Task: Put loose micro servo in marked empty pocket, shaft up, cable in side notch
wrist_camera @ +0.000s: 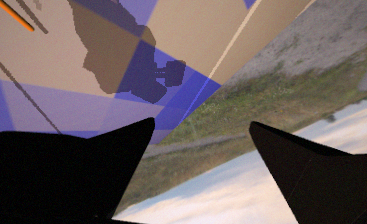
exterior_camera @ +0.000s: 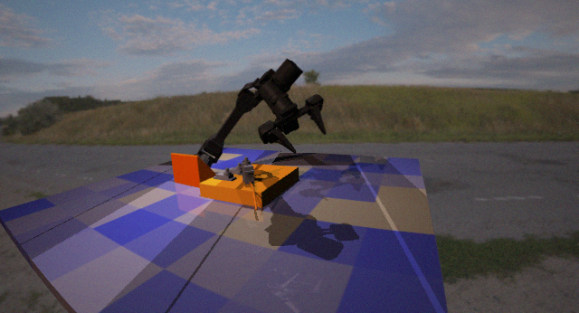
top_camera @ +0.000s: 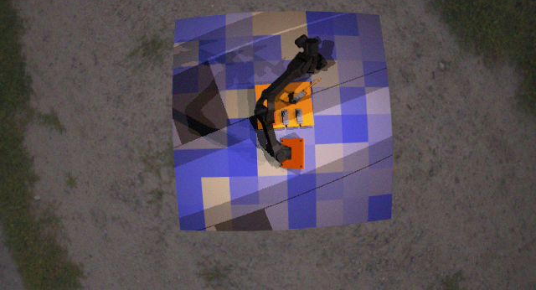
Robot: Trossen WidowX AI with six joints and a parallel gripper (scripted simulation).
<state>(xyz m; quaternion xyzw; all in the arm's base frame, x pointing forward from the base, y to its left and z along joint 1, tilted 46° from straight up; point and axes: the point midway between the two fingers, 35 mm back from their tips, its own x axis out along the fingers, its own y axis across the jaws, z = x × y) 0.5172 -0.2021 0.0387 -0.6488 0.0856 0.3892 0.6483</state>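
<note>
My gripper tip is 240 mm past the orange deck, 170 mm above it and 130 mm to the right of it.
</note>
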